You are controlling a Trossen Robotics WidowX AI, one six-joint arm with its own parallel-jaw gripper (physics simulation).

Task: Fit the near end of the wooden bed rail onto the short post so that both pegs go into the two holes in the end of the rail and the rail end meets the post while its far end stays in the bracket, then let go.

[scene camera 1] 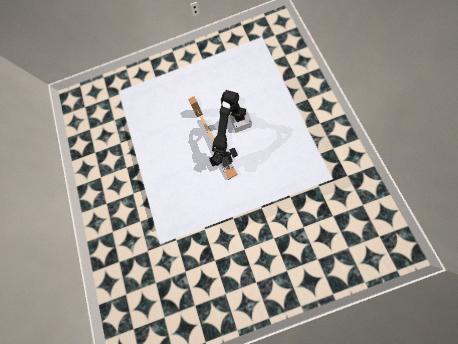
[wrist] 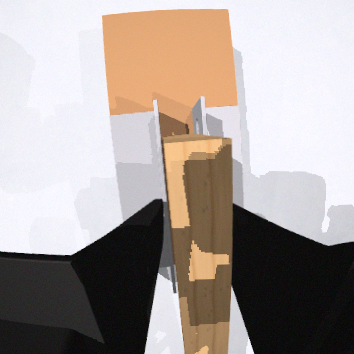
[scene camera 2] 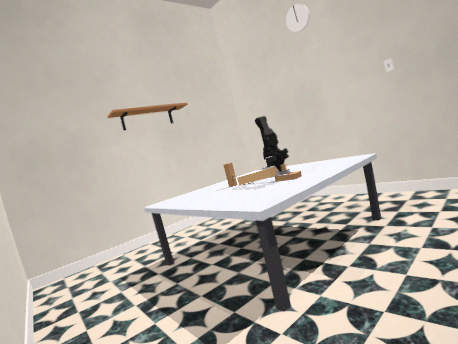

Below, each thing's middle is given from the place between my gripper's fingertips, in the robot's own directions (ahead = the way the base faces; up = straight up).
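Wooden bed rail [wrist: 198,167]: 180 mm to the right of my hand, 30 mm ahead of it, 10 mm below it.
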